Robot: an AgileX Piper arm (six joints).
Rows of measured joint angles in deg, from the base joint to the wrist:
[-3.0 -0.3 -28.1 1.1 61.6 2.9]
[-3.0 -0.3 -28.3 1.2 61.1 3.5]
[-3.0 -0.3 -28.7 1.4 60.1 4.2]
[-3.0 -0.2 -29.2 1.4 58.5 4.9]
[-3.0 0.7 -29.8 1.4 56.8 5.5]
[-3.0 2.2 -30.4 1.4 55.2 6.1]
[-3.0 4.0 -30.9 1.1 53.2 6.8]
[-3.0 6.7 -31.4 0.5 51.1 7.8]
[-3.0 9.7 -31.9 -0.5 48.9 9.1]
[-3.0 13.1 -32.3 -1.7 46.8 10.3]
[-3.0 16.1 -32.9 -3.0 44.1 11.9]
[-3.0 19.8 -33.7 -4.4 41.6 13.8]
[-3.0 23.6 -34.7 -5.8 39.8 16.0]
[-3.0 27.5 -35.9 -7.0 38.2 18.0]
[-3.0 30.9 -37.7 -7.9 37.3 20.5]
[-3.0 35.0 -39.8 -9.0 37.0 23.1]
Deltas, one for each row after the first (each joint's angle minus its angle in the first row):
[0.0 0.0 -0.2 0.1 -0.5 0.6]
[0.0 0.0 -0.6 0.3 -1.5 1.3]
[0.0 0.1 -1.1 0.3 -3.1 2.0]
[0.0 1.0 -1.7 0.3 -4.8 2.6]
[0.0 2.5 -2.3 0.3 -6.4 3.2]
[0.0 4.3 -2.8 0.0 -8.4 3.9]
[0.0 7.0 -3.3 -0.6 -10.5 4.9]
[0.0 10.0 -3.8 -1.6 -12.7 6.2]
[0.0 13.4 -4.2 -2.8 -14.8 7.4]
[0.0 16.4 -4.8 -4.1 -17.5 9.0]
[0.0 20.1 -5.6 -5.5 -20.0 10.9]
[0.0 23.9 -6.6 -6.9 -21.8 13.1]
[0.0 27.8 -7.8 -8.1 -23.4 15.1]
[0.0 31.2 -9.6 -9.0 -24.3 17.6]
[0.0 35.3 -11.7 -10.1 -24.6 20.2]

